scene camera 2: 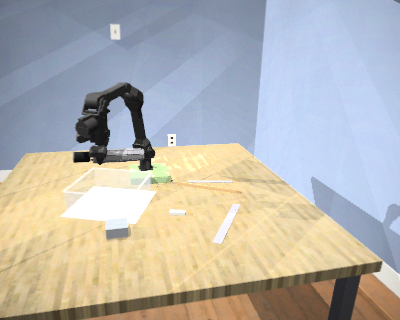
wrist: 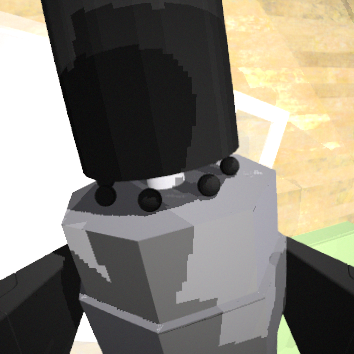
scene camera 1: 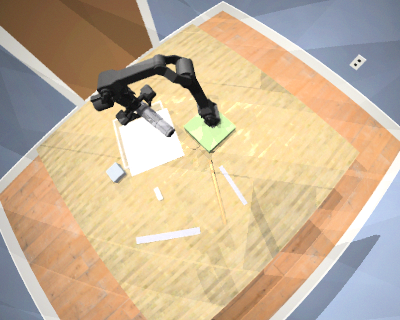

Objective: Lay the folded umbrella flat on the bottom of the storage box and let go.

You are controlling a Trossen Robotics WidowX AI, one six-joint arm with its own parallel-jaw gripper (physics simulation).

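Pixels of known places: gripper, between the fingertips: (scene camera 2: 100, 160) (wrist: 179, 243) (scene camera 1: 145, 111); arm's base, origin of its link: (scene camera 2: 145, 168) (scene camera 1: 212, 120).
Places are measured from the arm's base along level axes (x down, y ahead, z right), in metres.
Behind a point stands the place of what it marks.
Note:
The folded umbrella (scene camera 1: 156, 120) @[x -0.169, y 0.205, z 0.122 m] (scene camera 2: 125, 154) @[x -0.154, y 0.226, z 0.124 m] (wrist: 170, 270) @[x -0.174, y 0.206, z 0.242 m] has a grey faceted canopy and a thick black handle. It lies roughly level in the air. My gripper (scene camera 1: 135, 105) (scene camera 2: 98, 154) @[x -0.128, y 0.195, z 0.220 m] (wrist: 179, 243) @[x -0.128, y 0.195, z 0.220 m] is shut on its grey body near the handle, with one dark finger on each side. The storage box (scene camera 1: 161, 104) @[x -0.064, y 0.107, z 0.228 m] (scene camera 2: 78, 180) @[x -0.062, y 0.224, z 0.313 m] (wrist: 280, 117) @[x -0.064, y 0.099, z 0.247 m] has pale see-through walls and a bright white area. The umbrella hangs above the back part of the box, higher than its rim in the second scene view. The fingertips are partly hidden.
The arm stands on a green block (scene camera 1: 210, 137) @[x 0.000, y 0.076, z -0.050 m] (scene camera 2: 161, 173) @[x 0.000, y 0.093, z -0.057 m] beside the box. A grey-blue block (scene camera 1: 115, 172) @[x -0.003, y 0.501, z 0.197 m] (scene camera 2: 117, 229) @[x 0.000, y 0.536, z 0.205 m], a small white block (scene camera 1: 158, 194) @[x 0.021, y 0.439, z -0.034 m] (scene camera 2: 177, 212) @[x 0.022, y 0.447, z -0.028 m], a wooden stick (scene camera 1: 217, 190) @[x 0.021, y 0.249, z -0.232 m] (scene camera 2: 210, 188) @[x 0.028, y 0.266, z -0.238 m] and two white strips (scene camera 1: 168, 235) @[x 0.031, y 0.548, z -0.192 m] (scene camera 2: 227, 224) @[x 0.031, y 0.573, z -0.178 m] lie on the table.

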